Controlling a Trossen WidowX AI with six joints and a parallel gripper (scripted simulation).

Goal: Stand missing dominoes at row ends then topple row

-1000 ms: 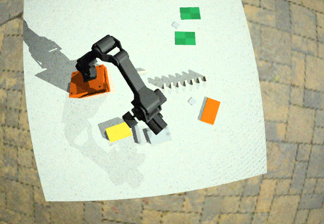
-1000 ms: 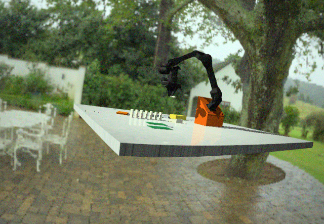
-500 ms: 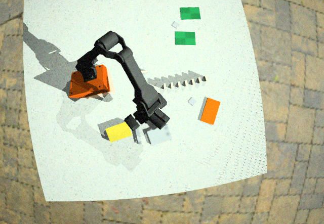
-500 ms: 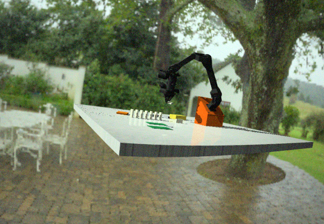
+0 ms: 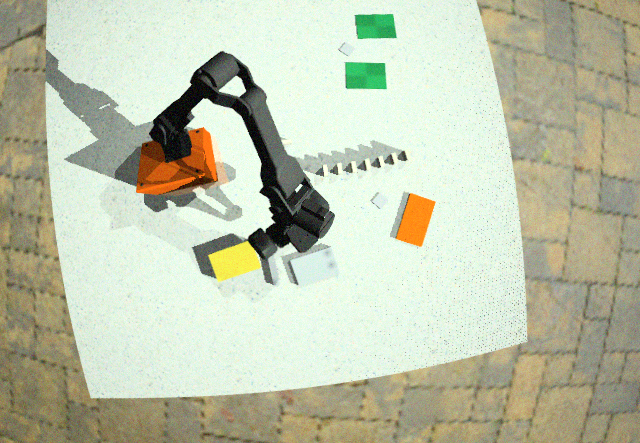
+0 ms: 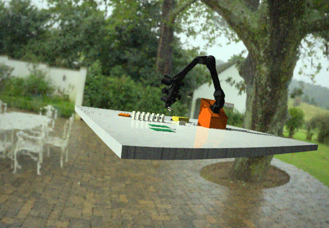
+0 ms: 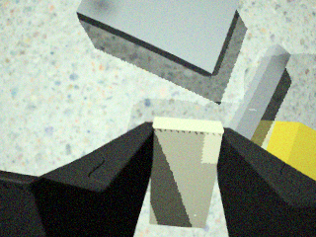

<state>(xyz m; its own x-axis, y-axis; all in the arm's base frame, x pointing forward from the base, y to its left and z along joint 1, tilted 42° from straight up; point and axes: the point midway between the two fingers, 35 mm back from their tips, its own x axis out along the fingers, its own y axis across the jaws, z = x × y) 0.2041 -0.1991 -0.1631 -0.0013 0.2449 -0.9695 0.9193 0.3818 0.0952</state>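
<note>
Right now my gripper tip is 3 cm short of the grey block, 8 cm to the left of it and 8 cm above it. Round my gripper tip: yellow block: 16 cm behind, 2 cm to the right, 7 cm below; then orange block: 31 cm ahead, 5 cm to the right, 8 cm below; then grey bar: 7 cm behind, 6 cm to the right, 8 cm below.
</note>
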